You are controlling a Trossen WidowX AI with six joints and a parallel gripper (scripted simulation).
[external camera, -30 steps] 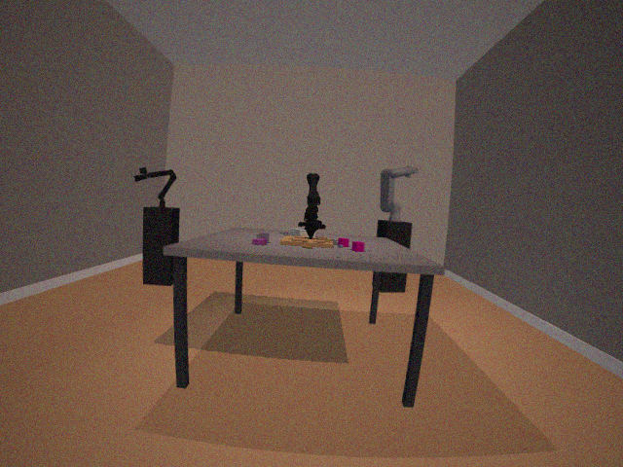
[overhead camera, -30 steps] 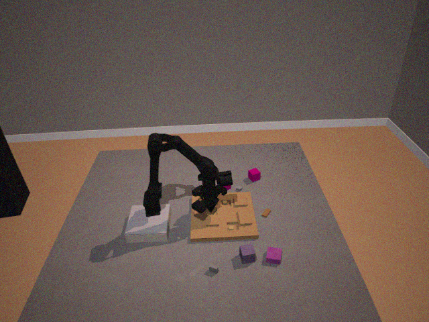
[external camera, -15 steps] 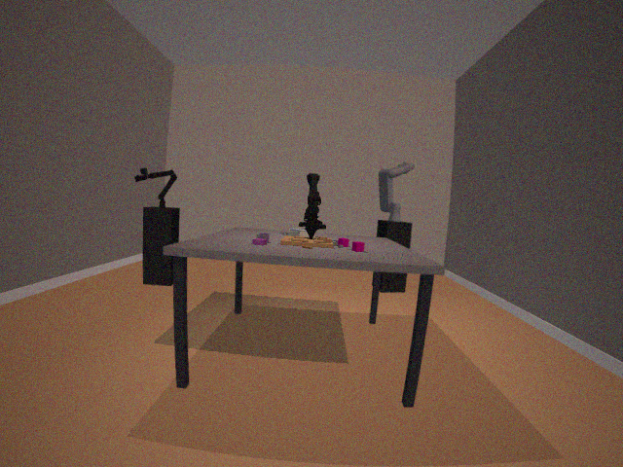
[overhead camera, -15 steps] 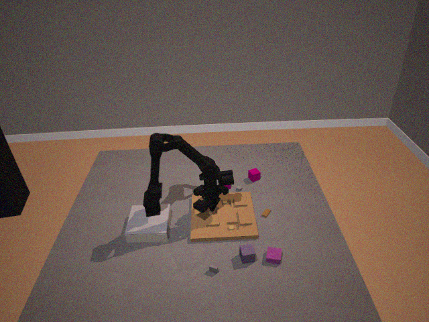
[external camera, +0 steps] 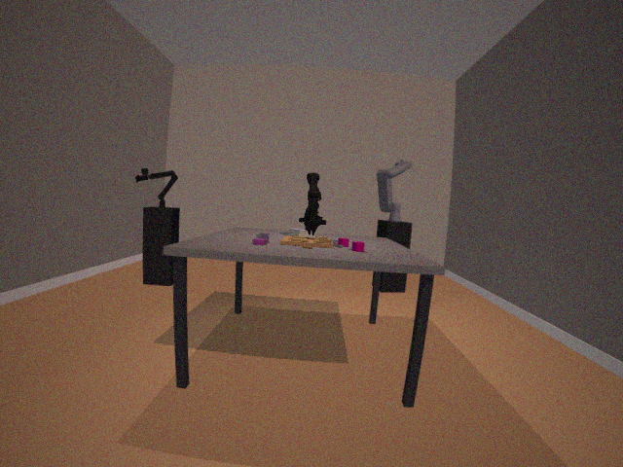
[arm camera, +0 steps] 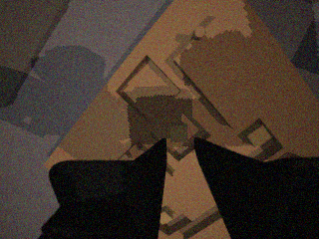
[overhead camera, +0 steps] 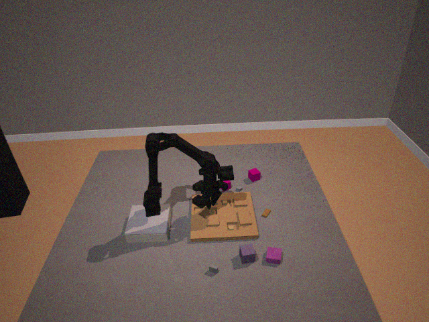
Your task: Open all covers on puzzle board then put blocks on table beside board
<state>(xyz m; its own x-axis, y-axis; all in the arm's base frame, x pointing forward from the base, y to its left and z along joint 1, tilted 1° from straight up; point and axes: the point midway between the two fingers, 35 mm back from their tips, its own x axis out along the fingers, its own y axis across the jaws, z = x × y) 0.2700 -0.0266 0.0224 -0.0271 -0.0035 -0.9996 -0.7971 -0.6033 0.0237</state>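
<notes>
Now: gripper tip 6 cm short of the tan puzzle board, 3 cm above it and 1 cm to the left of it. The rest, counted from my gripper tip: small tan piece 25 cm ahead, 6 cm to the right, 4 cm below; then small grey piece 32 cm to the right, 5 cm behind, 3 cm below; then purple block 29 cm to the right, 9 cm ahead, 2 cm below.
</notes>
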